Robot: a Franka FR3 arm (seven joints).
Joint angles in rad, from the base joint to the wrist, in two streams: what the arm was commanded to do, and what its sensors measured. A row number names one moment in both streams.
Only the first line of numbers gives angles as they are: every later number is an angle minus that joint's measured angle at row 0.
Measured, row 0: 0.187, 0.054, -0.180, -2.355, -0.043, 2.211, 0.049
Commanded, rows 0 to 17: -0.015, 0.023, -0.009, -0.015, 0.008, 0.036, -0.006; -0.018, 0.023, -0.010, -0.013, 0.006, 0.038, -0.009; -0.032, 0.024, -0.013, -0.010, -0.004, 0.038, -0.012; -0.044, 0.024, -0.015, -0.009, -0.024, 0.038, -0.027; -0.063, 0.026, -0.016, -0.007, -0.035, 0.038, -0.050; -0.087, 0.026, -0.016, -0.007, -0.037, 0.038, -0.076; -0.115, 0.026, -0.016, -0.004, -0.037, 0.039, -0.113; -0.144, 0.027, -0.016, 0.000, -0.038, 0.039, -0.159; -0.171, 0.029, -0.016, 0.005, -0.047, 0.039, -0.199; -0.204, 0.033, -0.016, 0.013, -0.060, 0.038, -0.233; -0.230, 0.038, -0.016, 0.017, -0.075, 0.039, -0.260; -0.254, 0.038, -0.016, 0.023, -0.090, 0.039, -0.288; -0.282, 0.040, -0.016, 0.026, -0.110, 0.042, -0.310; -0.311, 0.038, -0.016, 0.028, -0.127, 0.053, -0.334; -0.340, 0.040, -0.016, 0.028, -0.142, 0.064, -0.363; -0.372, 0.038, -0.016, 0.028, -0.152, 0.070, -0.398; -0.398, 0.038, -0.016, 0.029, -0.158, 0.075, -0.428; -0.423, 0.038, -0.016, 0.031, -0.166, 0.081, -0.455
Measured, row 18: -0.347, 0.025, -0.032, 0.016, -0.140, 0.056, -0.374
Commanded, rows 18 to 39: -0.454, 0.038, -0.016, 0.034, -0.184, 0.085, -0.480; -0.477, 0.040, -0.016, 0.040, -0.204, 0.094, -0.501; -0.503, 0.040, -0.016, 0.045, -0.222, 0.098, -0.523; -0.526, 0.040, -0.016, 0.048, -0.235, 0.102, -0.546; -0.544, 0.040, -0.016, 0.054, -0.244, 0.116, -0.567; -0.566, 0.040, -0.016, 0.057, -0.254, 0.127, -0.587; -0.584, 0.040, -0.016, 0.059, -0.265, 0.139, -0.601; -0.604, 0.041, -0.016, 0.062, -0.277, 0.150, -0.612; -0.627, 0.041, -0.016, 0.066, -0.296, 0.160, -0.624; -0.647, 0.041, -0.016, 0.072, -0.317, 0.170, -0.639; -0.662, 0.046, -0.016, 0.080, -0.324, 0.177, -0.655; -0.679, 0.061, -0.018, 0.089, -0.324, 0.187, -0.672; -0.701, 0.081, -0.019, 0.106, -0.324, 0.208, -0.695; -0.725, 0.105, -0.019, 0.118, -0.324, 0.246, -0.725; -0.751, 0.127, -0.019, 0.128, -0.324, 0.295, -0.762; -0.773, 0.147, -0.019, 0.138, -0.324, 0.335, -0.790; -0.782, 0.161, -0.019, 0.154, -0.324, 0.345, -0.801; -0.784, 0.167, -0.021, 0.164, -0.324, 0.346, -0.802; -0.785, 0.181, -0.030, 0.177, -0.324, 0.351, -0.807; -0.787, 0.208, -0.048, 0.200, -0.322, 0.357, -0.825; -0.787, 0.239, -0.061, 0.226, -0.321, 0.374, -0.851; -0.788, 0.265, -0.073, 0.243, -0.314, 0.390, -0.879
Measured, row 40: -0.773, 0.175, -0.052, 0.164, -0.306, 0.346, -0.814
